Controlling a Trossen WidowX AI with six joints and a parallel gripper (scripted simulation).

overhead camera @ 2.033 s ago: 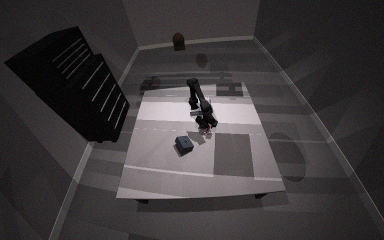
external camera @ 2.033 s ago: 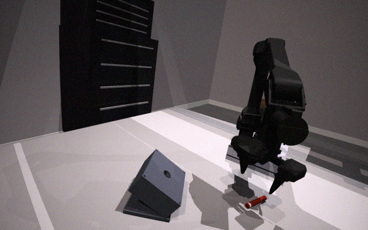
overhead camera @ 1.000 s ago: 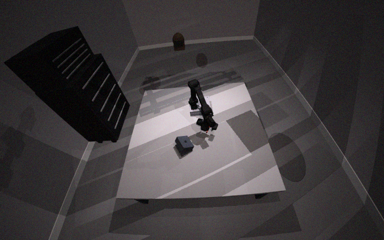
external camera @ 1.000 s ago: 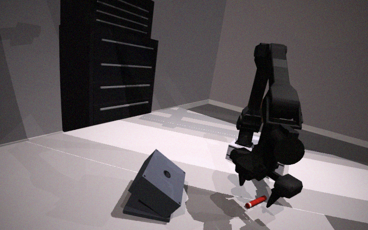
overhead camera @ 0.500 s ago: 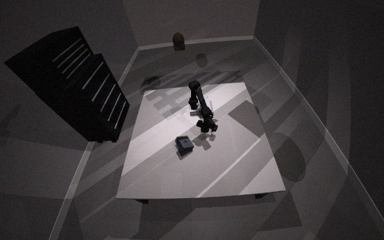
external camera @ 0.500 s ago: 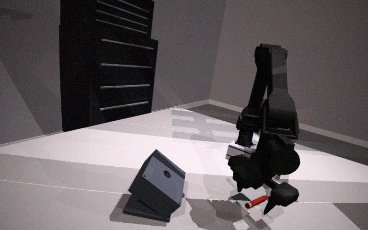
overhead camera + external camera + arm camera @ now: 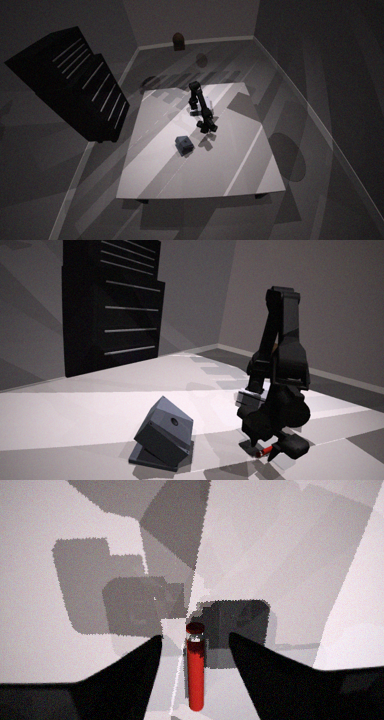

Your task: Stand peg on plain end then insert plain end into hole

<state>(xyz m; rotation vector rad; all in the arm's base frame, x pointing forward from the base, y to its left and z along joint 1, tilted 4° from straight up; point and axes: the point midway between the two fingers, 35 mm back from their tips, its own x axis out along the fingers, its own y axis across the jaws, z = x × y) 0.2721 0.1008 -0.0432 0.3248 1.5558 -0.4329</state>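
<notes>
Right now the red peg is 1 cm behind my gripper tip and 1 cm to the left of it. The rest, counted from my gripper tip: grey sloped panel: 15 cm ahead, 21 cm to the right, 6 cm above.
</notes>
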